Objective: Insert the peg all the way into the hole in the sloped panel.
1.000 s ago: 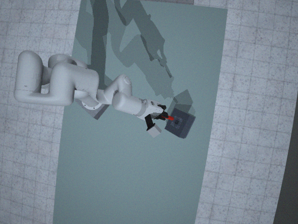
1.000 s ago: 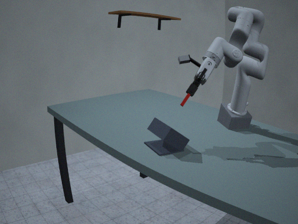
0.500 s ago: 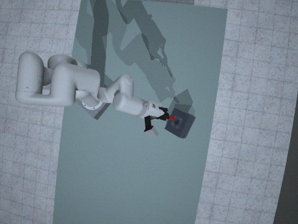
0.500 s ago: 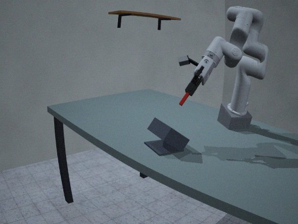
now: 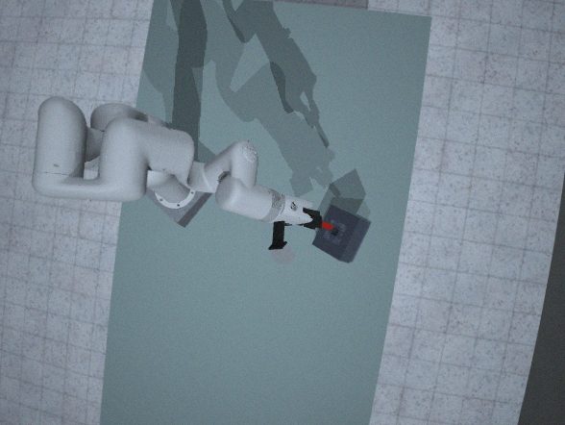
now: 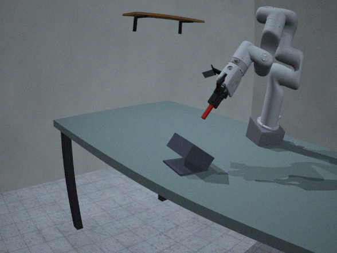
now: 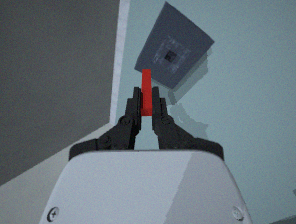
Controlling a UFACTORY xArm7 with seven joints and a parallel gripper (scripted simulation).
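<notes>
My gripper is now 23 cm above the dark base plate, 9 cm short of it and 2 cm to the left of it. The rest, counted from my hand: red peg 3 cm below, 2 cm ahead.
</notes>
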